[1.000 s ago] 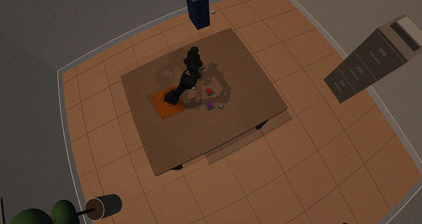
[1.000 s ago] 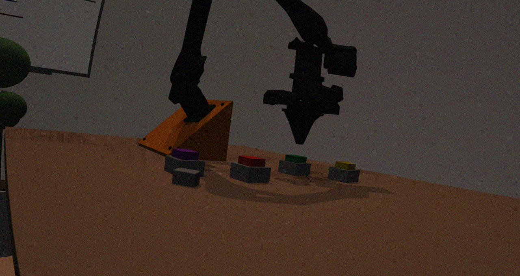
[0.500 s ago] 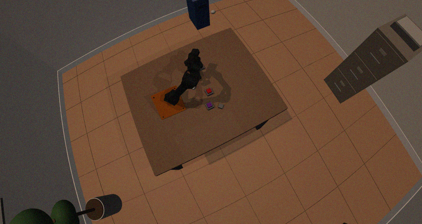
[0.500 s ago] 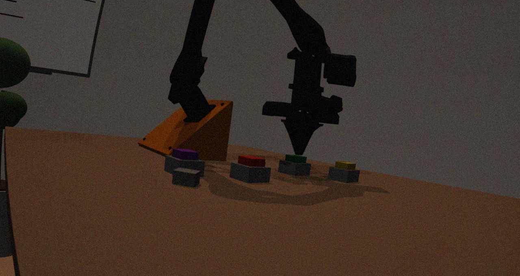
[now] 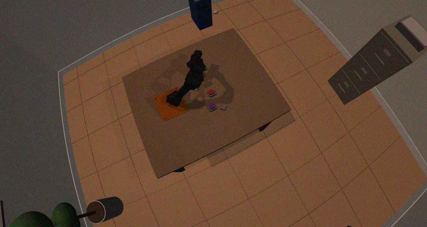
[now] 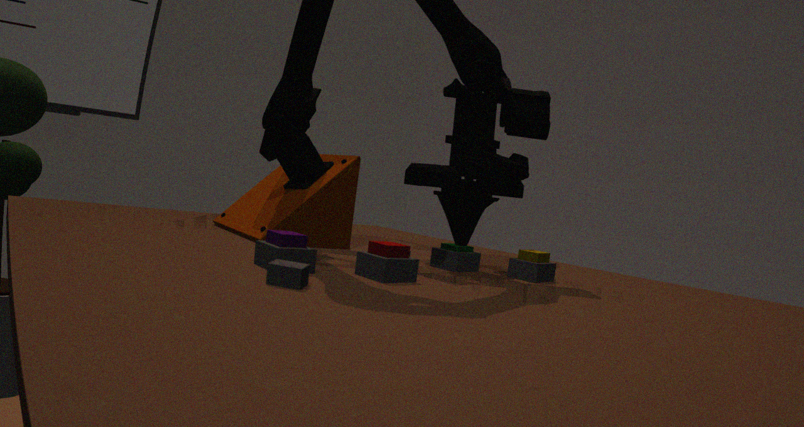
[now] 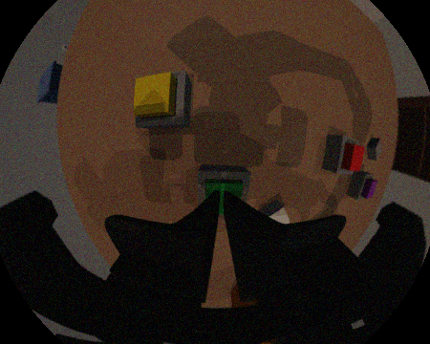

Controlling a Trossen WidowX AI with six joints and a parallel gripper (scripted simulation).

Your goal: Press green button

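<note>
My gripper tip is 10 mm above the green button. Also, from my gripper tip: purple button: 270 mm to the right, 10 mm behind; red button: 170 mm to the right, 40 mm ahead; yellow button: 80 mm ahead, 60 mm to the left.
</note>
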